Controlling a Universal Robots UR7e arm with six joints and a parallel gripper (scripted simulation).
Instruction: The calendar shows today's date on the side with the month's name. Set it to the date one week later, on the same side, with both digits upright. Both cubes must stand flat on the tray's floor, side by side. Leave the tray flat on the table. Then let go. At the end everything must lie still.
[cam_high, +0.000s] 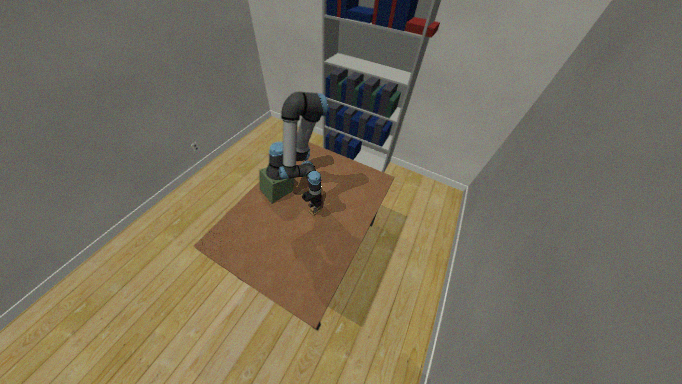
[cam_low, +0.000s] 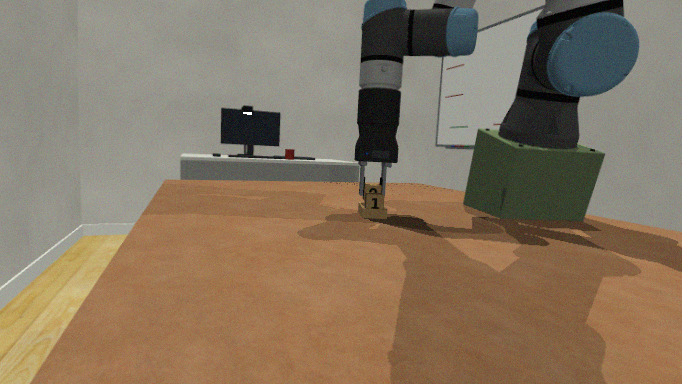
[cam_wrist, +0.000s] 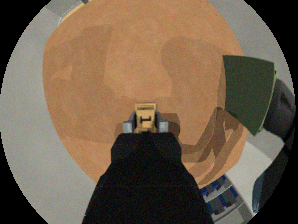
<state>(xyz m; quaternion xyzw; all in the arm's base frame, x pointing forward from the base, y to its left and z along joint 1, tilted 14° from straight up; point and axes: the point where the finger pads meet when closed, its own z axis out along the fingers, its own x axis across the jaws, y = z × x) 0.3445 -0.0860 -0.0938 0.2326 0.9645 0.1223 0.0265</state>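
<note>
Right now the wooden tray is 4 cm below my hand, 2 cm to the left of it and 1 cm ahead of it.
</note>
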